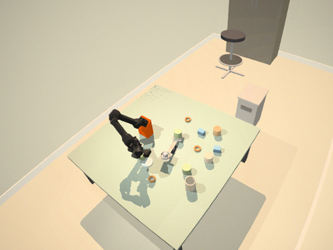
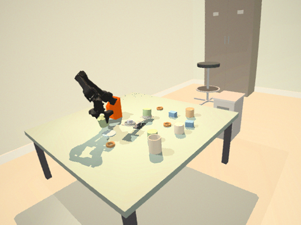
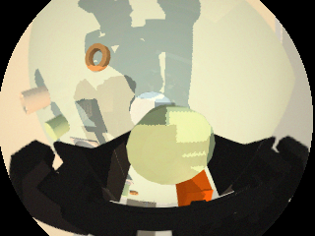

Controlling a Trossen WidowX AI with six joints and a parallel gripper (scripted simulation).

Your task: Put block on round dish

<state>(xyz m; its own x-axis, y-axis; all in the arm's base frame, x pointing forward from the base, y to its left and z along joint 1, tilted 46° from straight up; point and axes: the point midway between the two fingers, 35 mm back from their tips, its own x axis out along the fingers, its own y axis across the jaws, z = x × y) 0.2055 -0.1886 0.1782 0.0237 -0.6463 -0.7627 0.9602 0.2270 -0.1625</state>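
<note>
My gripper tip is 90 mm above the round pale blue dish, 20 mm to the right of it and 20 mm short of it. The rest, counted from my gripper tip: tall beige cup (450 mm ahead, 50 mm to the left, 50 mm below); then balance beam (250 mm to the left, 110 mm ahead, 50 mm below); then cream cup (440 mm ahead, 350 mm to the left, 60 mm below).
</note>
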